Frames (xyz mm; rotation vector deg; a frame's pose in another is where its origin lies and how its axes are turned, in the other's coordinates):
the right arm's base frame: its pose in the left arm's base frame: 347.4 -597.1 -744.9 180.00 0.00 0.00
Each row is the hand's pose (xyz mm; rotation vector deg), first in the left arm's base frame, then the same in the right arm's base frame.
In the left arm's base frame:
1: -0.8 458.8 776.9 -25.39 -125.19 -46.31
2: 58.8 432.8 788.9 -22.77 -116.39 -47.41
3: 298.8 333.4 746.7 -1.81 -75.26 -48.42
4: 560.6 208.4 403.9 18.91 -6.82 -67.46
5: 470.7 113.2 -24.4 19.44 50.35 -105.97
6: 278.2 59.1 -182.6 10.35 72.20 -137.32
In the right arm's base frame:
1: -348.2 -1055.9 -1521.8 61.04 51.33 -138.77
2: -288.6 -1029.9 -1533.8 72.11 54.55 -133.91
3: -48.6 -930.5 -1491.6 126.68 67.94 -105.60
4: 213.2 -805.5 -1148.8 -134.15 -90.68 9.17
5: 123.3 -710.3 -720.5 -84.07 -126.99 -60.34
6: -69.2 -656.2 -562.3 -36.70 -149.22 -78.46

